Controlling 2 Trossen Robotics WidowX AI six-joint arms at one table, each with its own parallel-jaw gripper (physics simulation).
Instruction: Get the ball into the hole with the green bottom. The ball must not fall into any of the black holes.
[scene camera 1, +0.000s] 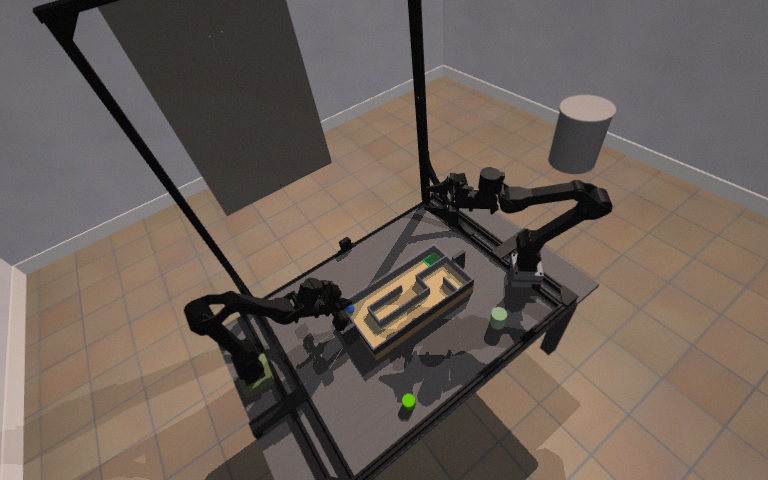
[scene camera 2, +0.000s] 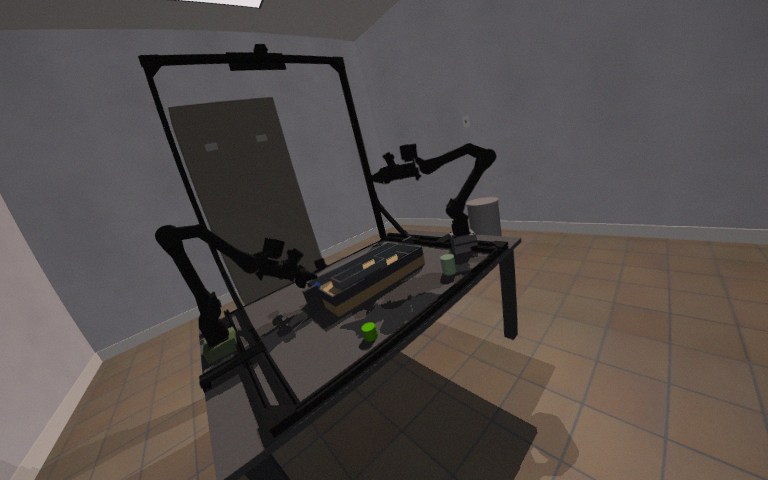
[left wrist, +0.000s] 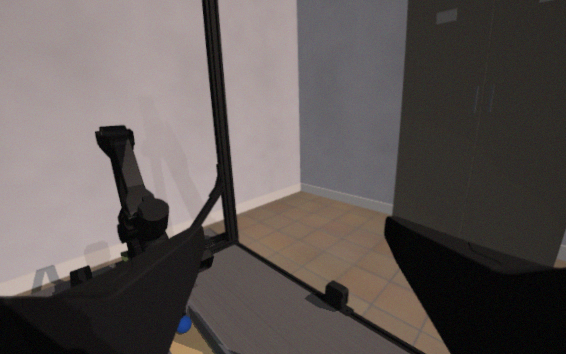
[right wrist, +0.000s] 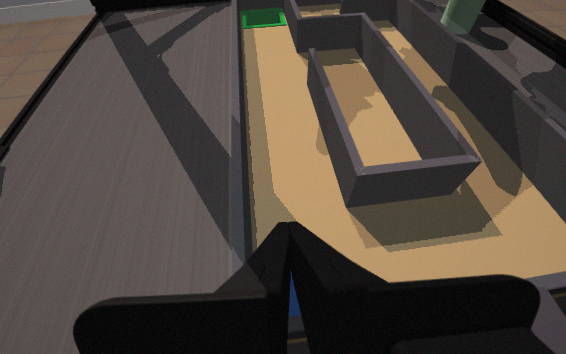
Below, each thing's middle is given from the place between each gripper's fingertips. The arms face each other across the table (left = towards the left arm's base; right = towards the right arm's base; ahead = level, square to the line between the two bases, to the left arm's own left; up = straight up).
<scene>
The tan maze box (scene camera 1: 392, 308) is 190 mm to the left of my right hand, 40 mm below it and 30 mm ahead of it.
The tan maze box is 35 cm below my left hand, 13 cm to the right of it and 9 cm ahead of it.
</scene>
